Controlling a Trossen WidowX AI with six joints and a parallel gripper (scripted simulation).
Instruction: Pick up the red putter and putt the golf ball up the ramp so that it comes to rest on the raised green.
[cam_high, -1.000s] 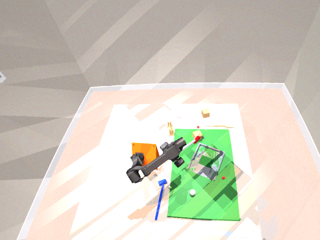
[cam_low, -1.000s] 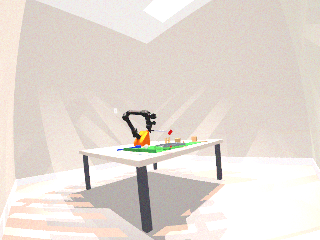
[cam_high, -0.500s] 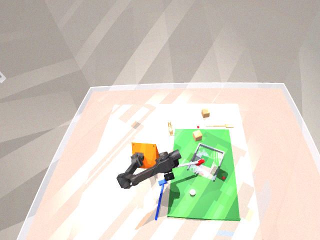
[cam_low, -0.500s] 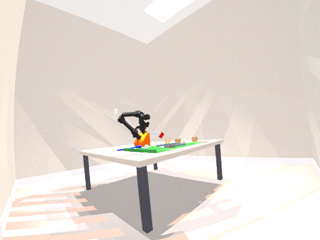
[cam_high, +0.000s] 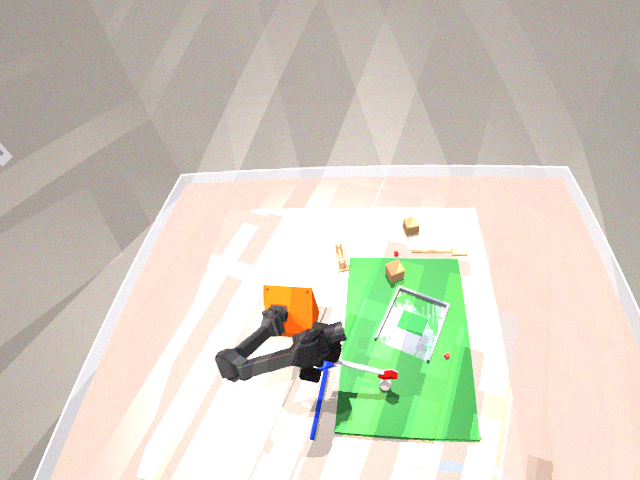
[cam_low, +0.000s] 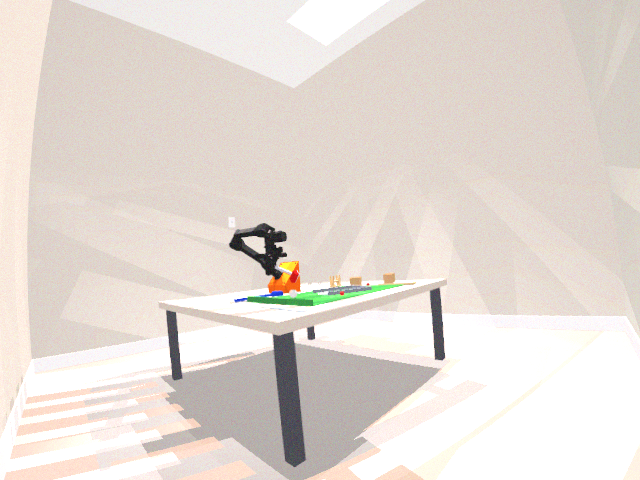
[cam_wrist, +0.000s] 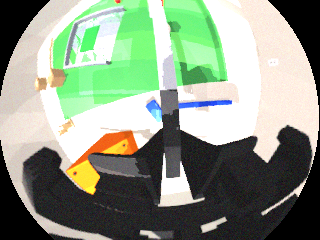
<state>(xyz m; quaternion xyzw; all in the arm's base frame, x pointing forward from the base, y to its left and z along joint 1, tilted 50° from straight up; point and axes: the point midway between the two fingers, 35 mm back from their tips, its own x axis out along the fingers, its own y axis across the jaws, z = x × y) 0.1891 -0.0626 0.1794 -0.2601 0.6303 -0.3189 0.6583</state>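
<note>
Now: gripper tip 13 cm above the blue putter, 9 cm to the left of it and 1 cm past it. Also, from my gripper tip: white golf ball (22 cm ahead, 12 cm below, 3 cm to the right); red putter (12 cm ahead, 1 cm to the right).
</note>
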